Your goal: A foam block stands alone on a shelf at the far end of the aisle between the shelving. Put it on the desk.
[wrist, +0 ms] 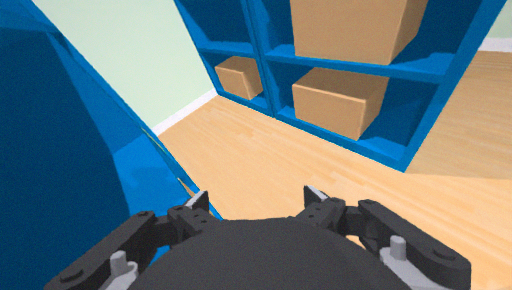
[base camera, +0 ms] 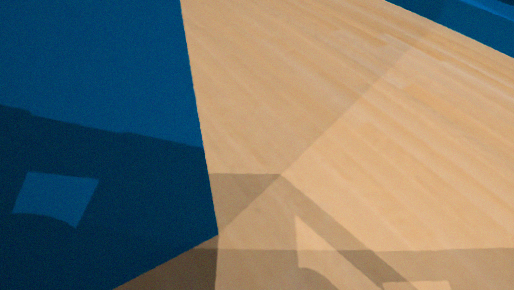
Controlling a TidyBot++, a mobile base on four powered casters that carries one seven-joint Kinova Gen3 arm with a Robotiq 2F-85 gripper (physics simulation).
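Places are measured from the arm's base along level axes (x up, y left, z back), in metres.
Pixels of known places: gripper, between the fingertips: (wrist: 256,198).
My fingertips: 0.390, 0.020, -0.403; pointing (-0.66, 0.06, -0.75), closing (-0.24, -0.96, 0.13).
Ahead of a thing's pixels: the offset from my fingertips to its top centre, as dx, dy, dz. "spot": to the spot under its first point. Level surfaces: height alone.
My gripper (wrist: 256,198) is open, with floor showing between its fingertips in the wrist view. The foam block does not show in either view, and neither does the desk. The aisle floor {dx -0.786} (wrist: 240,155) (base camera: 310,110) runs between a near blue shelf unit on the left and a blue shelf unit (wrist: 425,120) on the right.
The near blue unit (wrist: 65,115) (base camera: 100,65) stands close on the left. Cardboard boxes {-0.440, -0.534, -0.831} (wrist: 327,107) {spot: -0.130, -0.466, -0.668} (wrist: 345,30) {-0.440, -0.005, -1.657} (wrist: 237,80) sit in the right unit's compartments. A pale green wall (wrist: 125,55) closes the aisle's far end. Shadows cross the floor in the base view.
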